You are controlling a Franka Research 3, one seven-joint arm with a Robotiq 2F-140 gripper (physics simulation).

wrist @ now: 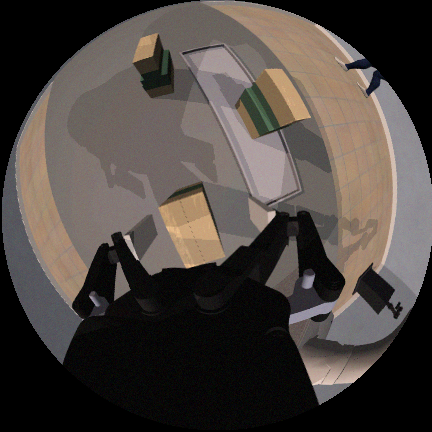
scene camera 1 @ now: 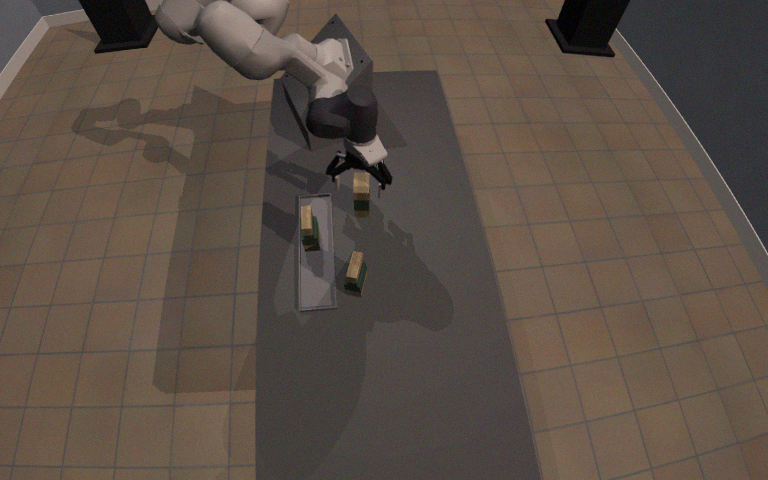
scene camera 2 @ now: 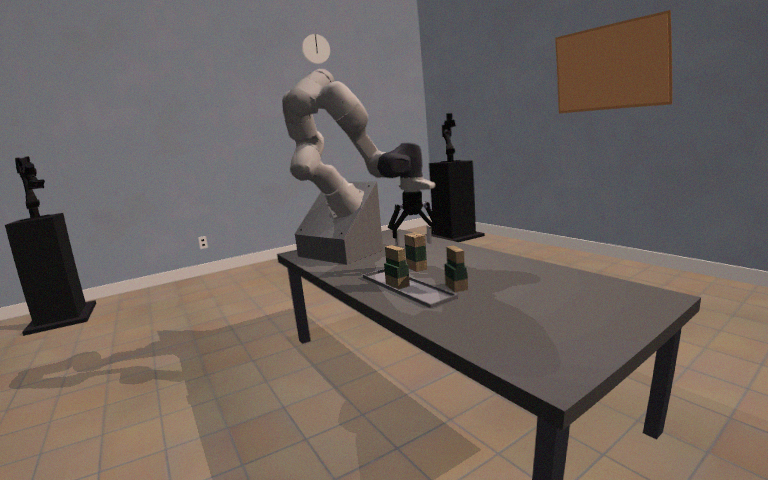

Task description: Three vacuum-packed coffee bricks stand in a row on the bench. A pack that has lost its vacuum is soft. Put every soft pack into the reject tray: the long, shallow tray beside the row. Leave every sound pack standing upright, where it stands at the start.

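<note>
One coffee pack [scene camera 1: 361, 195] [scene camera 2: 416, 253] [wrist: 192, 232] stands upright at the row's robot end, tan with a green band and even-sided. My gripper [scene camera 1: 359, 186] [scene camera 2: 414, 235] [wrist: 199, 216] is wide open over it, a finger on either side with gaps; how far the tips reach below its top is unclear. A second pack [scene camera 1: 355, 274] [scene camera 2: 455, 271] [wrist: 148, 50] stands upright at the far end, its top narrower than its green middle. A third pack [scene camera 1: 307, 223] [scene camera 2: 395, 266] [wrist: 285, 97], also narrow-topped, stands upright in the reject tray [scene camera 1: 317, 285] [scene camera 2: 433, 294] [wrist: 272, 170].
The long, shallow tray lies beside the row on the grey bench [scene camera 1: 424, 396] [scene camera 2: 566, 350]. The robot's wedge-shaped base [scene camera 2: 320, 246] stands at the bench's back end. A black pedestal [scene camera 2: 453, 198] stands on the floor behind the bench.
</note>
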